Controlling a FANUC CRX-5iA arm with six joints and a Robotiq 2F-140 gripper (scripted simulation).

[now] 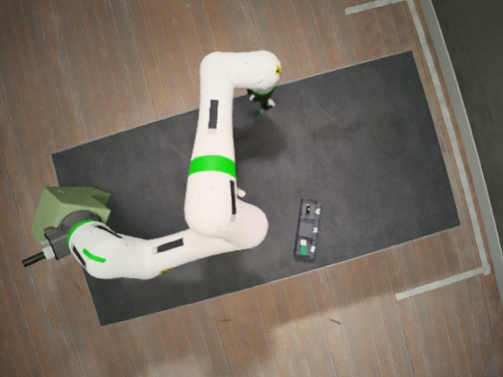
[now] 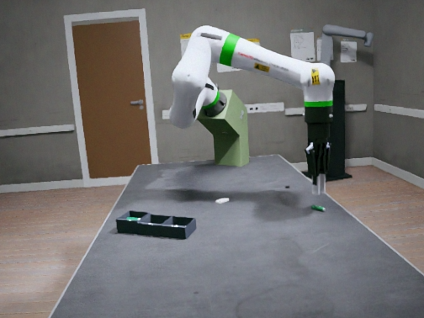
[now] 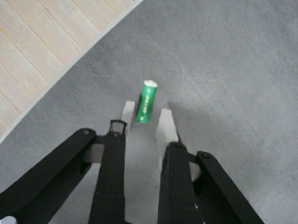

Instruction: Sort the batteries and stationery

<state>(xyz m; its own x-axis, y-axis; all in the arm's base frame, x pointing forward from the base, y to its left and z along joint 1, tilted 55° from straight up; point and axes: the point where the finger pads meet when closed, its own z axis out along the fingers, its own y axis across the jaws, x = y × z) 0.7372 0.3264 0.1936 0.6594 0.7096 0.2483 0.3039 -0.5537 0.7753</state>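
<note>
My gripper is now 9 cm above the green battery. Round my hand: tiny black item: 30 cm behind, 9 cm below, 3 cm to the left; black battery: 50 cm to the right, 8 cm below, 2 cm behind; white eraser-like piece: 28 cm to the right, 25 cm behind, 9 cm below.
</note>
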